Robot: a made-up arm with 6 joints.
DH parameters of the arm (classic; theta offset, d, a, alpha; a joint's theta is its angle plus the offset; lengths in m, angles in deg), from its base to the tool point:
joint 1: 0 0.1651 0 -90
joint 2: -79.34 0 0.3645 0
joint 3: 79.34 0 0.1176 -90
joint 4: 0 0.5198 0 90
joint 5: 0 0 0.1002 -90
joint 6: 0 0.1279 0 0
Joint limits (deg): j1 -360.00..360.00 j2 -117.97..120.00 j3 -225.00..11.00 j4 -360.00..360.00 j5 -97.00..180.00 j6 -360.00..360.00
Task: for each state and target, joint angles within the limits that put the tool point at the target. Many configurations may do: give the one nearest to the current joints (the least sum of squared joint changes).
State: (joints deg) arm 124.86 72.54 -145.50 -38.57 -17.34 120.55
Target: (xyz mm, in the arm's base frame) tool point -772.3 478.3 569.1
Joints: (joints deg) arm 142.02 60.30 -155.79 -41.09 -28.94 120.55
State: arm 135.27 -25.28 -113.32 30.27 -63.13 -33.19
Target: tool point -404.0 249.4 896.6
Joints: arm 156.60 -3.06 -100.28 25.21 -60.48 -33.19
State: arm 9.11 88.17 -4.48 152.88 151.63 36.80
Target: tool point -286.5 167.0 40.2
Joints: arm -13.44 120.00 4.60 142.96 116.33 36.80
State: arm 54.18 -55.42 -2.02 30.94 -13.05 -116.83
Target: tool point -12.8 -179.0 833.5
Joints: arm 60.25 -91.92 -48.67 33.30 -22.51 -116.83
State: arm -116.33 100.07 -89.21 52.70 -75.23 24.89
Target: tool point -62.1 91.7 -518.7
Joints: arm -129.11 120.00 -59.49 41.70 -63.13 24.89
